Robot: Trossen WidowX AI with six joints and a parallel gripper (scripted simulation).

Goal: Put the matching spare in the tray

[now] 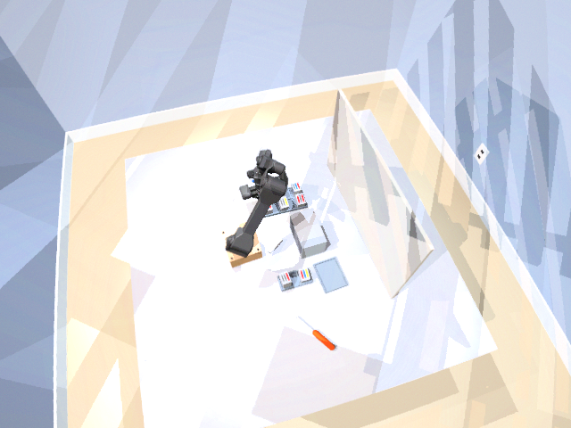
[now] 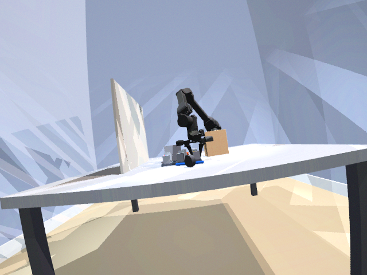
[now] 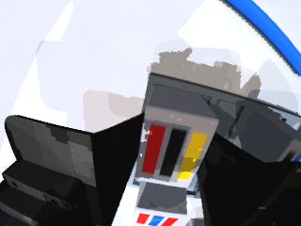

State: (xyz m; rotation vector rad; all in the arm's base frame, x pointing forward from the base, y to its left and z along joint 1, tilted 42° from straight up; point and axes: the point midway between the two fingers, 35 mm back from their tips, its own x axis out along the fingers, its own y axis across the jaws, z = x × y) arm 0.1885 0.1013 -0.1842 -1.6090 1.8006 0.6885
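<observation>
Now: the tray 440 mm to the right of my gripper tip, 100 mm ahead of it and 10 mm below it. Also, from my gripper tip: blue pen 80 mm to the left, 50 mm ahead, 10 mm below; grey spare block 20 mm above; black tape roll 170 mm to the left, 60 mm ahead, 10 mm above.
</observation>
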